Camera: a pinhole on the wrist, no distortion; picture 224 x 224 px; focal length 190.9 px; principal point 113.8 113.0 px. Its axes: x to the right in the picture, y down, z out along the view. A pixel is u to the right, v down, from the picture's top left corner.
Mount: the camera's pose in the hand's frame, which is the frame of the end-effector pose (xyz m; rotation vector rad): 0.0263 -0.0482 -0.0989 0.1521 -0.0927 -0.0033
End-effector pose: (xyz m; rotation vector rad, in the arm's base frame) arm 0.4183 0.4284 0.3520 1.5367 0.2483 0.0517
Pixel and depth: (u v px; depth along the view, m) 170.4 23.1 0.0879
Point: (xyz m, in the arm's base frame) 0.4458 0.4488 0.2443
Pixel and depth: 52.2 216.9 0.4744
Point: 0.3439 0.0158 0.5152
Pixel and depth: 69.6 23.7 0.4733
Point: 0.3167 0.0745 0.0380
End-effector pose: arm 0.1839 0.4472 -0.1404 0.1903 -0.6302 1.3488
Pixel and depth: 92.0 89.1 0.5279
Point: 0.2325 0.1390 0.1923
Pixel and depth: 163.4 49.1 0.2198
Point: 0.3007 0.4112 0.0190
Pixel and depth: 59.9 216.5 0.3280
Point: 0.0252 0.2679 -0.0100
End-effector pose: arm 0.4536 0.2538 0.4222 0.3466 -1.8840 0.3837
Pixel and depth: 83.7 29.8 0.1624
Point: 0.4771 0.1055 0.4073
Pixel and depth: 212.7 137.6 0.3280
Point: 0.2150 0.0884 0.5044
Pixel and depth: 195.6 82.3 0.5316
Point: 0.1100 -0.1353 0.4967
